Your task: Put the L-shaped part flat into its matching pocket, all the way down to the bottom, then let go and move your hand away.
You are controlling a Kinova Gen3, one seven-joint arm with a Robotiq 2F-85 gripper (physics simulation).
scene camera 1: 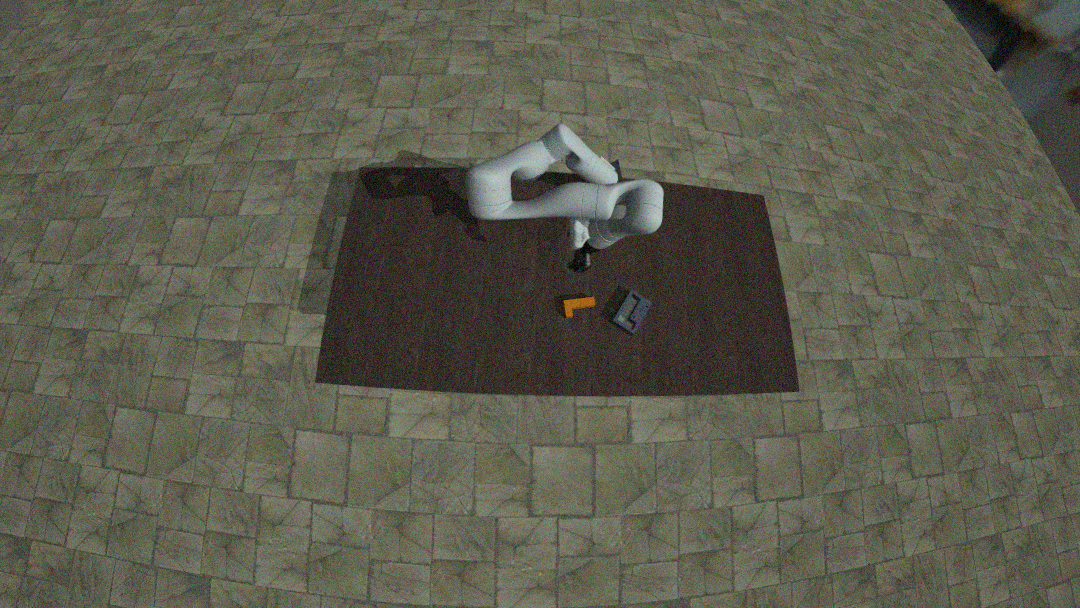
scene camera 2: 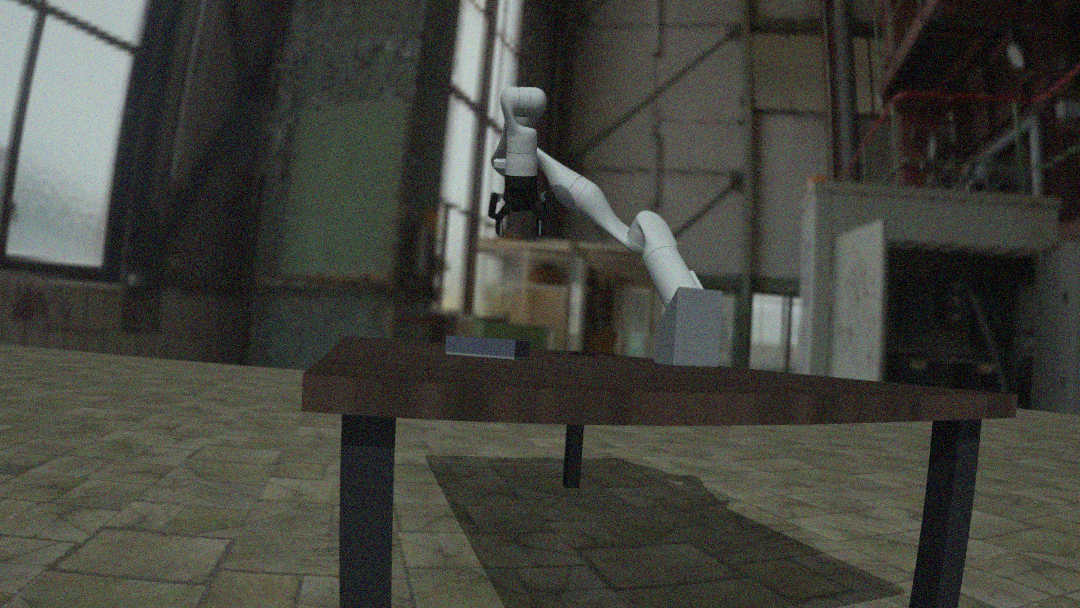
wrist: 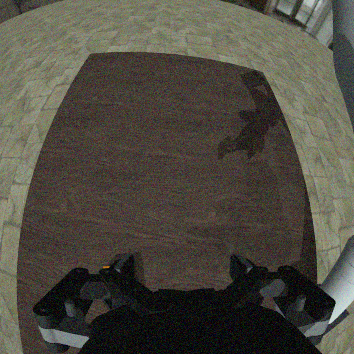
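Seen in the pictures: gripper, between the fingertips: [scene camera 1: 569,250] [scene camera 2: 519,235] [wrist: 182,265]; arm's base, origin of its link: [scene camera 1: 607,180] [scene camera 2: 687,308].
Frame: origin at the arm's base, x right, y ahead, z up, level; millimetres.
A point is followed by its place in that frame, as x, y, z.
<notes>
The orange L-shaped part [scene camera 1: 569,307] @(88, 475, -100) [wrist: 106,267] lies flat on the table, left of the pocket block in scene camera 1; in the wrist view a sliver of it shows beside the left finger. The grey-blue block [scene camera 1: 640,311] @(-167, 459, -93) [scene camera 2: 483,347] @(-183, 475, -110) with the L-shaped pocket sits turned at an angle on the table, apart from the part. The pocket looks dark and unfilled. My gripper [scene camera 1: 579,268] @(135, 378, 150) [scene camera 2: 519,231] @(135, 378, 150) [wrist: 182,265] @(135, 378, 150) is open with nothing between its fingers. It hangs high above the table, pointing down. The part does not show in scene camera 2.
The dark wooden table [scene camera 1: 453,332] @(479, 608, -129) [scene camera 2: 604,404] @(-852, 424, -142) [wrist: 150,150] @(415, 447, -129) bears both objects. The arm's grey base pedestal [scene camera 2: 687,328] @(-48, 18, -46) stands on it, to the right of the block in scene camera 2. The arm's shadow falls on the table. Stone-tiled floor surrounds the table.
</notes>
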